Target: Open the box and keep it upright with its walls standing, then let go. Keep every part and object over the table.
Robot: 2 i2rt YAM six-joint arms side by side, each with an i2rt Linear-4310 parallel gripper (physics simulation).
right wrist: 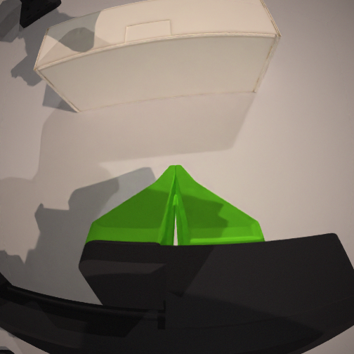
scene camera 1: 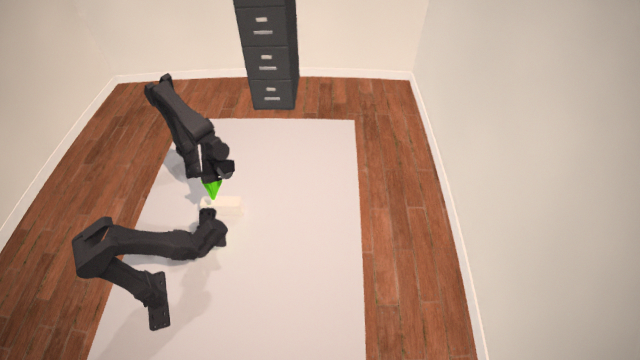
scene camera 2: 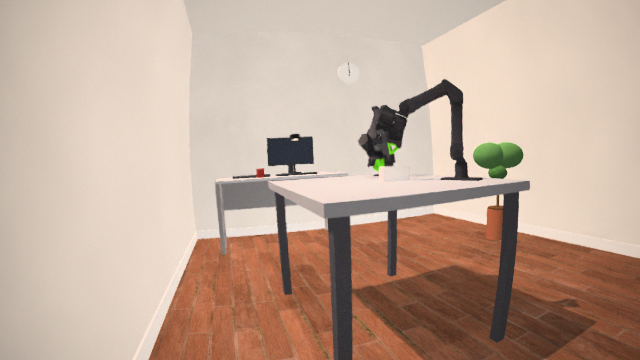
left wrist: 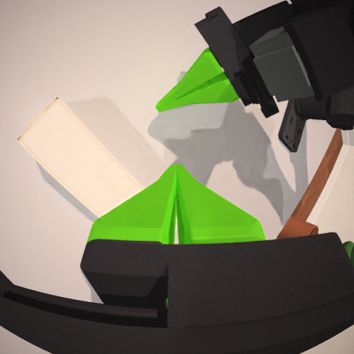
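Where they show: left gripper, fingertip midpoint: (scene camera 1: 213, 199) (scene camera 2: 390, 154); left arm's base at its link origin: (scene camera 1: 192, 161) (scene camera 2: 461, 179); right arm's base at its link origin: (scene camera 1: 158, 300).
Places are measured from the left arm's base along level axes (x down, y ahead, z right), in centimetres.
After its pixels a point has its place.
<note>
A long, low cream box (scene camera 1: 229, 205) {z 35.3, x -6.9, y 13.0 cm} (scene camera 2: 395, 173) {z 30.4, x -3.5, y 11.7 cm} (left wrist: 80, 155) (right wrist: 160, 67) stands upright on the table (scene camera 1: 300, 225) {z 48.9, x 0.0, y 35.8 cm} (scene camera 2: 345, 192) {z 17.1, x 0.0, y 58.6 cm}. Its lid lies flat and closed over the walls, with a small rectangular tab outline at the long edge in the right wrist view. My left gripper (scene camera 1: 213, 198) {z 35.1, x -12.9, y 8.6 cm} (left wrist: 175, 173) is shut and empty, its green tips above and beside the box. My right gripper (right wrist: 175, 174) is shut and empty, apart from the box's long side wall; in the left wrist view its green fingers (left wrist: 158, 108) show near the top. The arm hides its fingertips in scene camera 1.
In scene camera 2 a desk (scene camera 2: 250, 198) with a monitor (scene camera 2: 290, 151) and a red cup (scene camera 2: 260, 173) stands behind the table, and a potted plant (scene camera 2: 494, 222) stands at the right. A dark filing cabinet (scene camera 1: 270, 62) stands beyond the table's top edge in scene camera 1.
</note>
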